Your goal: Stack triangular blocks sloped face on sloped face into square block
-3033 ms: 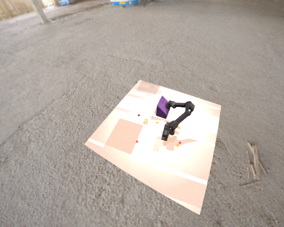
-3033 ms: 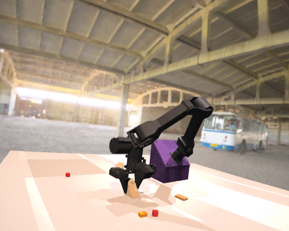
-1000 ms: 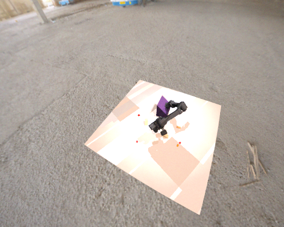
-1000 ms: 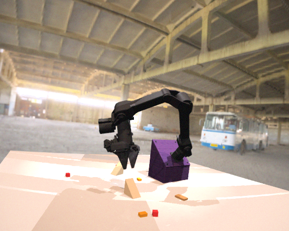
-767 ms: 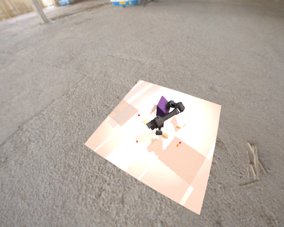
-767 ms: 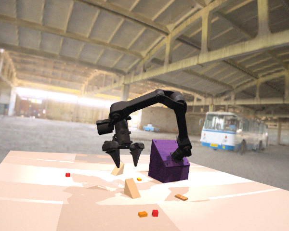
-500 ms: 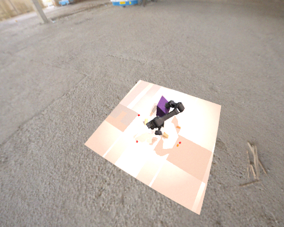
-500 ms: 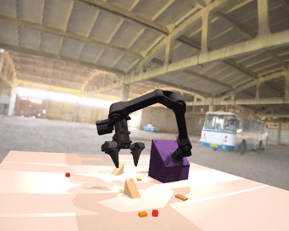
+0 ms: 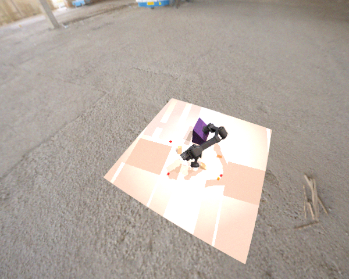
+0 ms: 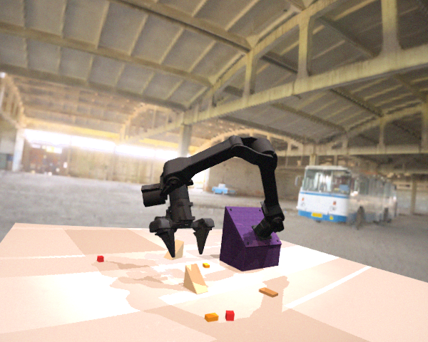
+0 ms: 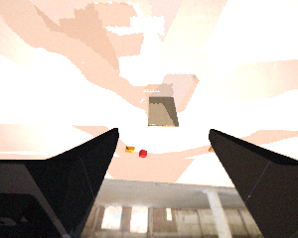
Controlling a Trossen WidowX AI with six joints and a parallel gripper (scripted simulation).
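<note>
The tan triangular block is 30 mm to the left of my gripper tip and 60 mm below it.
</note>
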